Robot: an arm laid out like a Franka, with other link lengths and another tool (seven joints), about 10 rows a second.
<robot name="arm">
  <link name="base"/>
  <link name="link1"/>
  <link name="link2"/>
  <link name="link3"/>
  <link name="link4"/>
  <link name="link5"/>
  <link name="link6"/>
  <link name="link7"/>
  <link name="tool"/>
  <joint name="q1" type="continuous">
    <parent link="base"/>
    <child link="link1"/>
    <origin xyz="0 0 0.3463"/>
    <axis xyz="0 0 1"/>
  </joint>
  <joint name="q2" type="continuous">
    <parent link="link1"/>
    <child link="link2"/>
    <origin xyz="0 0 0" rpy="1.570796 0 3.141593"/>
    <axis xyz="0 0 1"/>
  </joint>
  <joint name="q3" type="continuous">
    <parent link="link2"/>
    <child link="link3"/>
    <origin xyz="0 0.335 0" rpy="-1.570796 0 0"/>
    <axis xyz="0 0 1"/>
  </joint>
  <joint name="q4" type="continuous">
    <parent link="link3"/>
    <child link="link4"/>
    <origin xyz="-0.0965 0 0" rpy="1.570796 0 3.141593"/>
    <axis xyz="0 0 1"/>
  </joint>
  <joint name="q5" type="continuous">
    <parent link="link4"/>
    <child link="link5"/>
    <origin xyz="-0.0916 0.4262 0" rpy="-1.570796 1.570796 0"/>
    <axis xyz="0 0 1"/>
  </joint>
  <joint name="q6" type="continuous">
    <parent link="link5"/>
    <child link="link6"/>
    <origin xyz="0 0 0" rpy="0 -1.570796 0"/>
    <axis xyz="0 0 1"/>
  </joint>
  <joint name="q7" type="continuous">
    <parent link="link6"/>
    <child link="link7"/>
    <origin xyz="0 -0.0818 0" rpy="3.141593 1.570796 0"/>
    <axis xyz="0 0 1"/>
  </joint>
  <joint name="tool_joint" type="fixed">
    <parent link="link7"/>
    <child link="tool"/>
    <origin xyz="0.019 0.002 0.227" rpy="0 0.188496 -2.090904"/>
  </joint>
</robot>
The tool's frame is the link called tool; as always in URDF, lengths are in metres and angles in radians. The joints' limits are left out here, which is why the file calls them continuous.
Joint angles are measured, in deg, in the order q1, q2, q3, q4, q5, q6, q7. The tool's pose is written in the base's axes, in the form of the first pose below.
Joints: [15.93 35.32 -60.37 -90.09 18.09 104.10 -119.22]
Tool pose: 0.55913 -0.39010 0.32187 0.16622 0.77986 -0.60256 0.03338
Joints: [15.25 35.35 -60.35 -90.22 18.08 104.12 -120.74]
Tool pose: 0.55357 -0.39710 0.32072 0.16511 0.78442 -0.59707 0.03062
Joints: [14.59 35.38 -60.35 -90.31 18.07 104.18 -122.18]
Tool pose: 0.54835 -0.40408 0.31999 0.16413 0.78857 -0.59194 0.02865
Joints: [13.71 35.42 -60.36 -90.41 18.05 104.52 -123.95]
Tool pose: 0.54208 -0.41408 0.31945 0.16341 0.79325 -0.58586 0.02849
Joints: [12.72 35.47 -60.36 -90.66 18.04 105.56 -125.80]
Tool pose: 0.53590 -0.42691 0.31836 0.16374 0.79752 -0.57973 0.03278
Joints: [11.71 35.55 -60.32 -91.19 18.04 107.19 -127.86]
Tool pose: 0.52931 -0.44116 0.31545 0.16501 0.80240 -0.57217 0.03933
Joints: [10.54 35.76 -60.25 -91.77 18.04 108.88 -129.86]
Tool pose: 0.52104 -0.45664 0.31119 0.16758 0.80615 -0.56571 0.04476
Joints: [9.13 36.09 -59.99 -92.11 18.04 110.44 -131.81]
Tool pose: 0.51279 -0.47238 0.30669 0.17058 0.80970 -0.55934 0.04931
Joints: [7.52 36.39 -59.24 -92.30 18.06 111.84 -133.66]
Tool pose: 0.50638 -0.48556 0.30057 0.17147 0.81428 -0.55209 0.05242
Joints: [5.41 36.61 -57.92 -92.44 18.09 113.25 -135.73]
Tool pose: 0.49968 -0.49878 0.29224 0.16964 0.82020 -0.54363 0.05442
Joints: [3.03 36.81 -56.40 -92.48 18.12 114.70 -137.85]
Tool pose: 0.49246 -0.51286 0.28377 0.16718 0.82597 -0.53532 0.05696
